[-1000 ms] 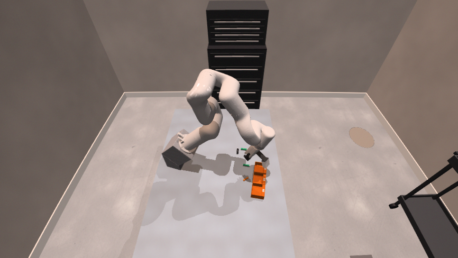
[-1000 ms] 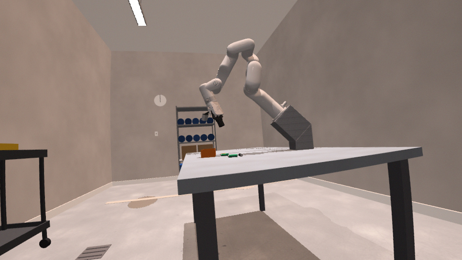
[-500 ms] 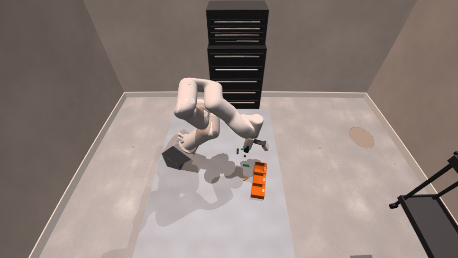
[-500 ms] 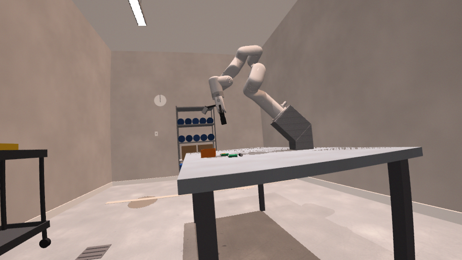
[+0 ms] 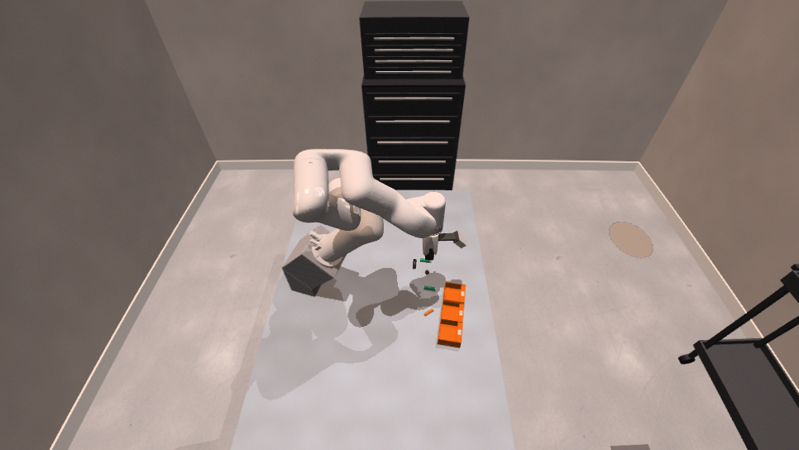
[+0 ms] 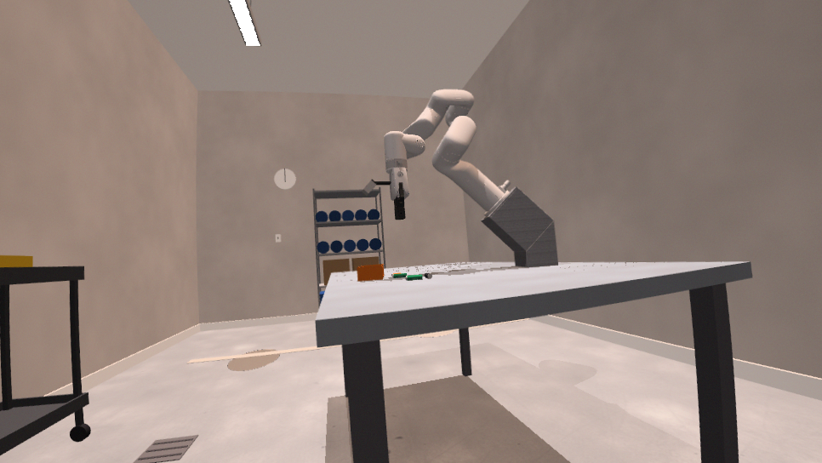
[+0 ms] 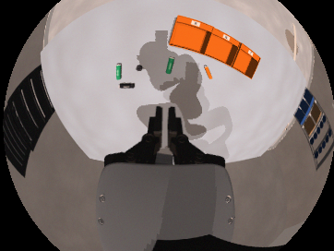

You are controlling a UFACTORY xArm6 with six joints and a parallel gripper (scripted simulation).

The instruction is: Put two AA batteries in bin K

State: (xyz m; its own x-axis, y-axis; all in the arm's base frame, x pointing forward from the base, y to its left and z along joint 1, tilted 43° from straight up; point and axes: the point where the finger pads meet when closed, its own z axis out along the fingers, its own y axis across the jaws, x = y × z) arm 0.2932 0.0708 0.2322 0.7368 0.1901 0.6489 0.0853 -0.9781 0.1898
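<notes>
The orange bin row is 200 mm below my hand, 120 mm to the right of it and 110 mm ahead of it. Round my hand: dark AA battery 210 mm below, 110 mm to the left, 60 mm behind; small orange piece 210 mm below, 120 mm to the right, 20 mm ahead.
</notes>
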